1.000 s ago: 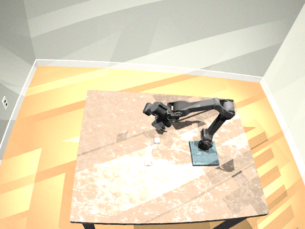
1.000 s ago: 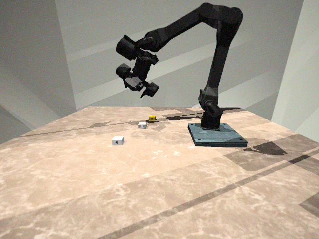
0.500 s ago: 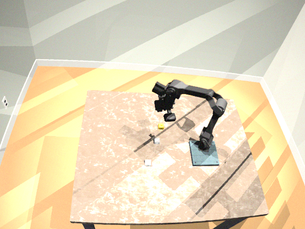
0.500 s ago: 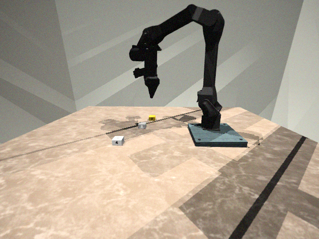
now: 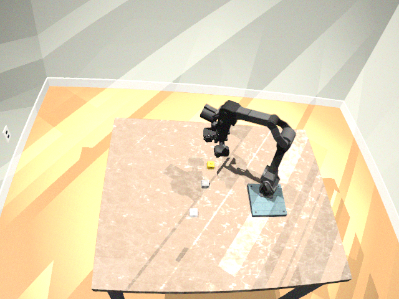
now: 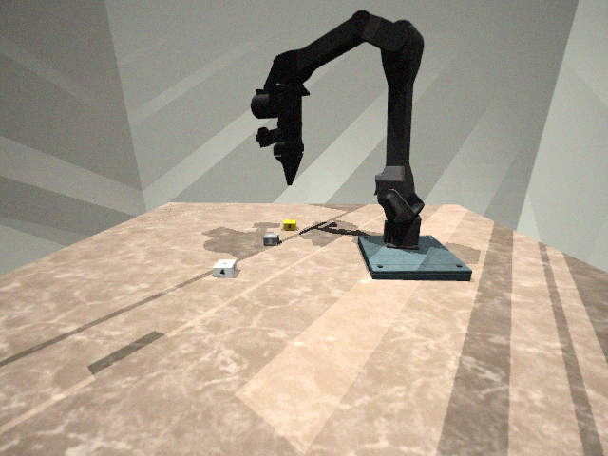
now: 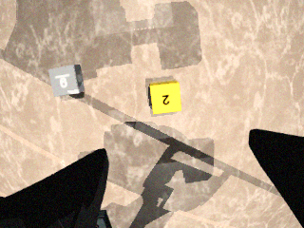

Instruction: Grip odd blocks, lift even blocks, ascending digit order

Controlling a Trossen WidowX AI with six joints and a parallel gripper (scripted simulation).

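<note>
Now: the yellow block 120 mm below my gripper tip and 10 mm ahead of it. Also, from my gripper tip: white block printed 4: 270 mm to the left, 120 mm below, 50 mm ahead; then grey block: 120 mm below, 110 mm to the left, 20 mm ahead.
</note>
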